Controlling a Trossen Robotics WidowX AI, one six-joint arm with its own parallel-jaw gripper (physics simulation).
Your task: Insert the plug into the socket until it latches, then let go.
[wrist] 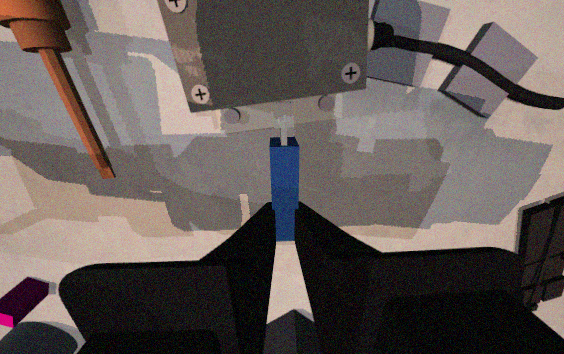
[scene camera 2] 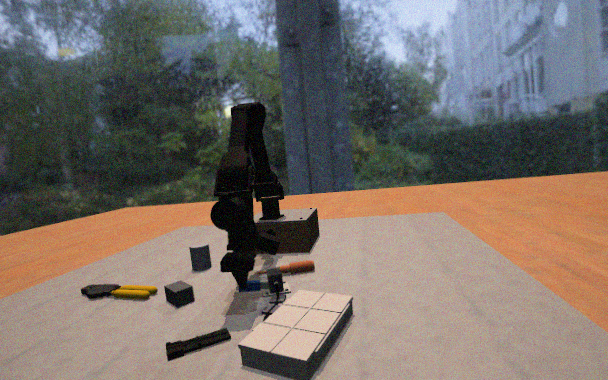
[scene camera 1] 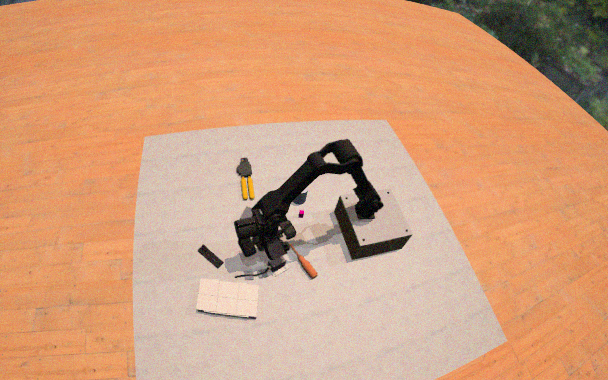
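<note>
The blue plug is held between the fingertips of my gripper, which is shut on it. Its thin pale tip points at the socket's front. The socket is a dark grey box with screws on top and a black cable from its side. In the wrist view a gap shows between the blue body and the grey box; the tip lies over the pale base strip before it. The socket's opening is hidden, and whether the tip touches anything cannot be told. In scene camera 1 the arm hides the plug.
An orange screwdriver lies beside the socket. A tiled box and a black bar lie nearby. Yellow-handled pliers, a dark cube, a cylinder and a magenta block are farther off.
</note>
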